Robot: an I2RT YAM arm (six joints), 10 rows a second.
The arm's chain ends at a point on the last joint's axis. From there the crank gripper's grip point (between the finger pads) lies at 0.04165 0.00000 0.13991 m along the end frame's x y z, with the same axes.
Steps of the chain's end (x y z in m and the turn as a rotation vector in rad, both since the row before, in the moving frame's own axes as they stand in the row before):
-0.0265 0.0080 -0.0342 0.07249 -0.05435 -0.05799
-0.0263 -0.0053 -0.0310 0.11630 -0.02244 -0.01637
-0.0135 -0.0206 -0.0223 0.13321 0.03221 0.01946
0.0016 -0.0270 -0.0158 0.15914 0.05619 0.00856
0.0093 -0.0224 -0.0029 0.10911 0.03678 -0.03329
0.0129 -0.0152 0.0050 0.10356 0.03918 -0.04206
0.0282 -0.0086 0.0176 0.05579 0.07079 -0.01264
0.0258 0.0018 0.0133 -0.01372 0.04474 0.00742
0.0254 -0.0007 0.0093 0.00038 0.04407 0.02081
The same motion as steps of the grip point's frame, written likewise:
-0.0345 -0.0044 -0.0326 0.07249 -0.05435 -0.05799
-0.0296 -0.0222 -0.0311 0.11630 -0.02244 -0.01637
-0.0089 -0.0382 -0.0249 0.13321 0.03221 0.01946
0.0095 -0.0486 -0.0201 0.15914 0.05619 0.00856
0.0141 -0.0390 -0.0054 0.10911 0.03678 -0.03329
0.0180 -0.0314 0.0024 0.10356 0.03918 -0.04206
0.0379 -0.0169 0.0141 0.05579 0.07079 -0.01264
0.0320 0.0040 0.0113 -0.01372 0.04474 0.00742
0.0315 0.0002 0.0073 0.00038 0.04407 0.02081

